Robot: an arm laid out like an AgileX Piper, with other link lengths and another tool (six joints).
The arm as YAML. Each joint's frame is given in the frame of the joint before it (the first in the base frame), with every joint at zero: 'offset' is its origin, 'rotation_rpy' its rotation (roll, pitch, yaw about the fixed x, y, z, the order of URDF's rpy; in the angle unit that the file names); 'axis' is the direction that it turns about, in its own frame. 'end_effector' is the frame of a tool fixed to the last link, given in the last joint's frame.
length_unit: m
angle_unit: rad
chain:
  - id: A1
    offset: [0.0, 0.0, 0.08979]
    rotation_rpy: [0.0, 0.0, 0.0]
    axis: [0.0, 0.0, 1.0]
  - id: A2
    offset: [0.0, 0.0, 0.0]
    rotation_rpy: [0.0, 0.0, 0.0]
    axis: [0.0, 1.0, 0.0]
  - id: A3
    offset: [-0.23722, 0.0, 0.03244]
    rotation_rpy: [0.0, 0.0, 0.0]
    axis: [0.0, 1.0, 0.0]
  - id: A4
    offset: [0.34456, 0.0, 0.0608]
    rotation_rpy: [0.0, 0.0, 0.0]
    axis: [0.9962, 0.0, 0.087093]
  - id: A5
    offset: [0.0, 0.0, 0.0]
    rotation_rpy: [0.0, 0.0, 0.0]
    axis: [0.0, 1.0, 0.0]
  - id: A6
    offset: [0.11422, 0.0, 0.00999]
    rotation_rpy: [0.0, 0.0, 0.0]
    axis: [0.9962, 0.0, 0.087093]
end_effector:
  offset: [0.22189, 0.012, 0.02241]
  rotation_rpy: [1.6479, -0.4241, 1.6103]
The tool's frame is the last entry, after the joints.
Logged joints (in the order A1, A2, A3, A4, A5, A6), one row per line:
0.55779 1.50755 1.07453 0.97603 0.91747 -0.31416
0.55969 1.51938 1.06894 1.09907 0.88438 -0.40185
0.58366 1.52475 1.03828 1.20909 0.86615 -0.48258
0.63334 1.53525 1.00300 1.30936 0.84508 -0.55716
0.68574 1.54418 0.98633 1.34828 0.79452 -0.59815
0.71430 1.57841 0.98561 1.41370 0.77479 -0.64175
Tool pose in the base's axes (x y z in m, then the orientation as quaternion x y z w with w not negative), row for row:
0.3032 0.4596 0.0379 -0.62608 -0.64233 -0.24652 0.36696
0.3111 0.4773 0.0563 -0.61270 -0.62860 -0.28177 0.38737
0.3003 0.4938 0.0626 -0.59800 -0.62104 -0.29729 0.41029
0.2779 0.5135 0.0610 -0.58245 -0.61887 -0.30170 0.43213
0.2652 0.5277 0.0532 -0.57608 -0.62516 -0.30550 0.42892
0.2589 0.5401 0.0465 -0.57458 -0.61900 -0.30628 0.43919
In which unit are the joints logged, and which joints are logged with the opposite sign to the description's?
The joints are logged in radians. Opposite sign: A3.
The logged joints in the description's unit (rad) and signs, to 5 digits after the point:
0.55779 1.50755 -1.07453 0.97603 0.91747 -0.31416
0.55969 1.51938 -1.06894 1.09907 0.88438 -0.40185
0.58366 1.52475 -1.03828 1.20909 0.86615 -0.48258
0.63334 1.53525 -1.00300 1.30936 0.84508 -0.55716
0.68574 1.54418 -0.98633 1.34828 0.79452 -0.59815
0.71430 1.57841 -0.98561 1.41370 0.77479 -0.64175

